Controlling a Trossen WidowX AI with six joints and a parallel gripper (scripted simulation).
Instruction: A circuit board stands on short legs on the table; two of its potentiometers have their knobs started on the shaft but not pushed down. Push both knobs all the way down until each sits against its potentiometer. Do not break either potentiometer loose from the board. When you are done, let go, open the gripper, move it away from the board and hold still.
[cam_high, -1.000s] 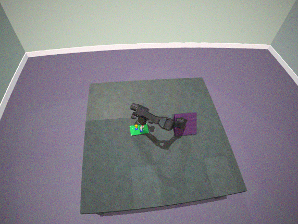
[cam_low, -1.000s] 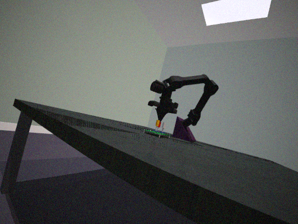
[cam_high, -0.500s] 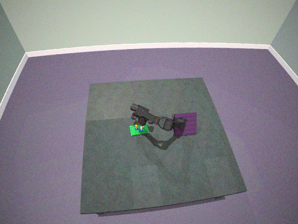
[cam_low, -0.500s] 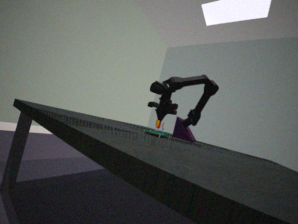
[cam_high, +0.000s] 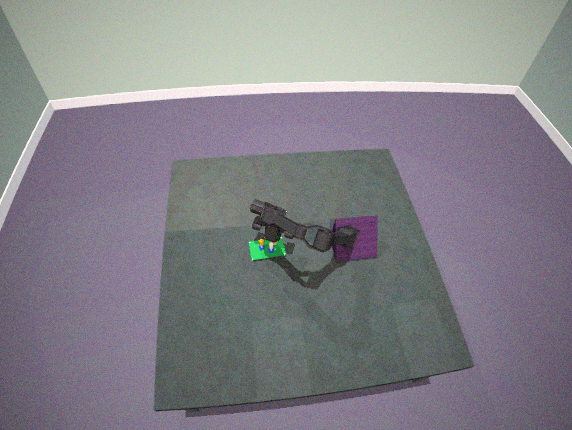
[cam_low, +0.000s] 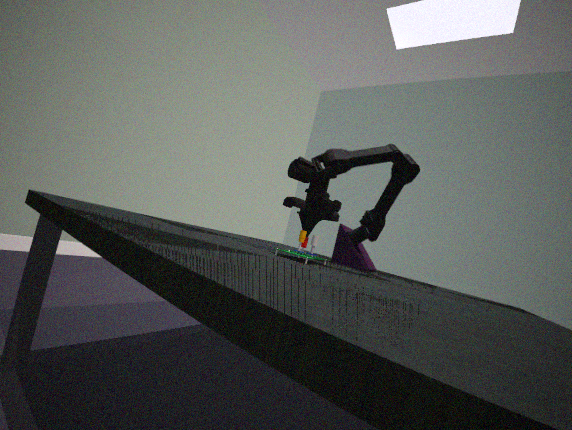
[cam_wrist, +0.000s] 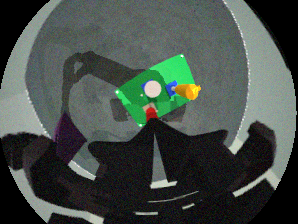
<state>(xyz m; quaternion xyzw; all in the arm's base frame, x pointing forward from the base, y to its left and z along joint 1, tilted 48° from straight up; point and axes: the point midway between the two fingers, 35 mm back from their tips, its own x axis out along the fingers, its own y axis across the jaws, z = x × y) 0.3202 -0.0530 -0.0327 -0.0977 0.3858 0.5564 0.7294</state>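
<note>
Right now my gripper tip is 20 mm above the red knob. From my gripper tip the other things lie so: orange knob 60 mm ahead, 20 mm to the left.
</note>
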